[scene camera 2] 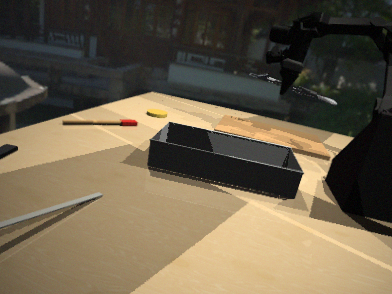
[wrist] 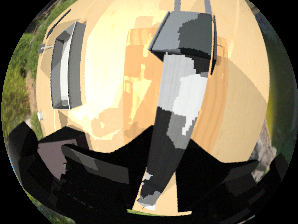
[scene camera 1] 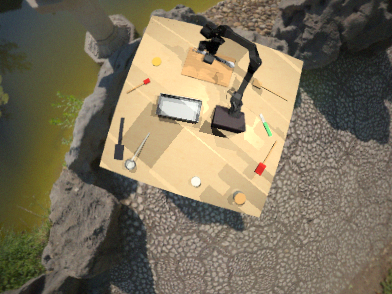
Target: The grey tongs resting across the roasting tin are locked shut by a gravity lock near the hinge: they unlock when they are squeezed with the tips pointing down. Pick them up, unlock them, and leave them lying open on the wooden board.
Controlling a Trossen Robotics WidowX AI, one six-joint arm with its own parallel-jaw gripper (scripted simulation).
Scene:
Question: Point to a wooden board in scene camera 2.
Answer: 303, 143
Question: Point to a dark roasting tin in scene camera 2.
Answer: At 266, 167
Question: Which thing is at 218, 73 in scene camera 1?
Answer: A wooden board.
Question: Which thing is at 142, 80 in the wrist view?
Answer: A wooden board.

